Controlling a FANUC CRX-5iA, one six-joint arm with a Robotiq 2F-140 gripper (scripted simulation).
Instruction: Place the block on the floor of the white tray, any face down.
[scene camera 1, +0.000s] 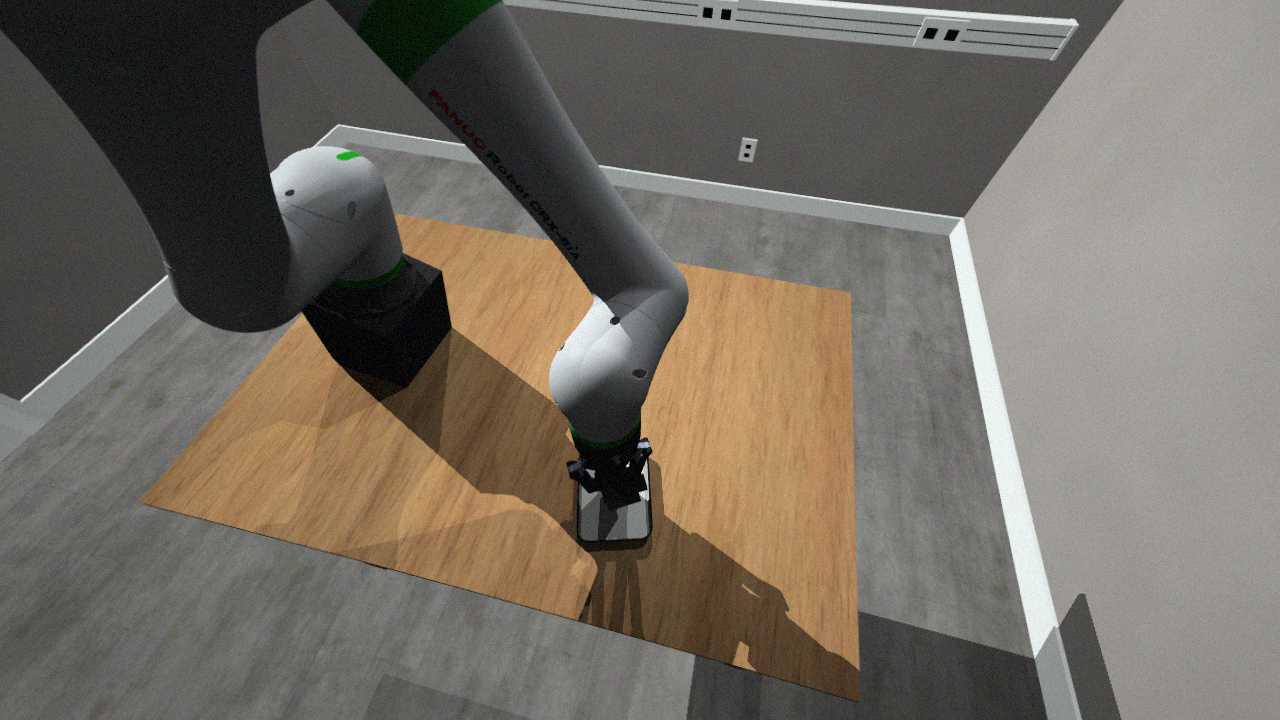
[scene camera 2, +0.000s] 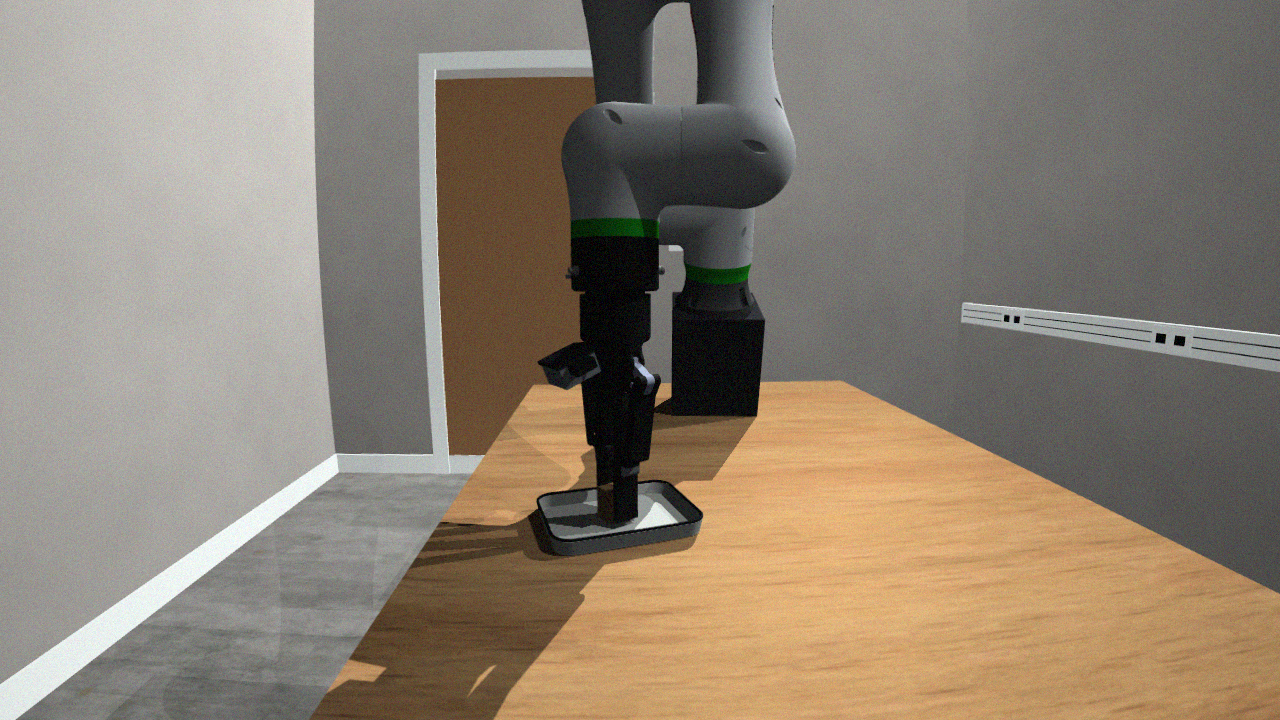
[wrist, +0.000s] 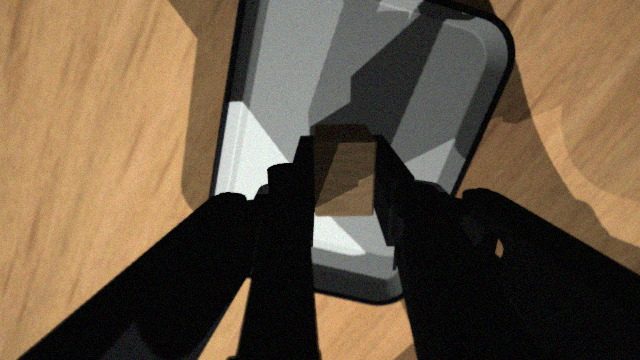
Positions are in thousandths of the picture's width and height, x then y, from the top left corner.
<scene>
my gripper: scene camera 1 480, 684; scene camera 2 482, 713; wrist 532, 443
</scene>
